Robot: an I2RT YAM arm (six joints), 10 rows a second.
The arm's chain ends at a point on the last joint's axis. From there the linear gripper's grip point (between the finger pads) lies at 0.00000 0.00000 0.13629 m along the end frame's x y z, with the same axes.
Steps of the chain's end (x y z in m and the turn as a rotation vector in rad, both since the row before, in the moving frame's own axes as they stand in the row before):
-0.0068, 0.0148, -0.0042, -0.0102, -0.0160, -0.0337
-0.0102, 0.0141, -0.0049, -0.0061, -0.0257, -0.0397
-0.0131, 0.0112, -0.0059, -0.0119, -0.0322, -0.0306
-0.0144, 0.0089, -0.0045, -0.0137, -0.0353, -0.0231
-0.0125, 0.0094, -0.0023, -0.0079, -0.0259, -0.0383
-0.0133, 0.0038, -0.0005, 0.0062, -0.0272, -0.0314
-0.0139, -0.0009, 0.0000, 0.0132, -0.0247, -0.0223
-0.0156, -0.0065, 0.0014, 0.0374, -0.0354, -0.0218
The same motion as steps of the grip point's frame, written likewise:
-0.0090, 0.0162, -0.0042, -0.0102, -0.0160, -0.0337
-0.0137, 0.0150, -0.0049, -0.0061, -0.0257, -0.0397
-0.0175, 0.0129, -0.0060, -0.0119, -0.0322, -0.0306
-0.0192, 0.0108, -0.0046, -0.0137, -0.0353, -0.0231
-0.0160, 0.0105, -0.0023, -0.0079, -0.0259, -0.0383
-0.0170, 0.0030, -0.0006, 0.0062, -0.0272, -0.0314
-0.0173, -0.0027, -0.0001, 0.0132, -0.0247, -0.0223
-0.0205, -0.0115, 0.0012, 0.0374, -0.0354, -0.0218

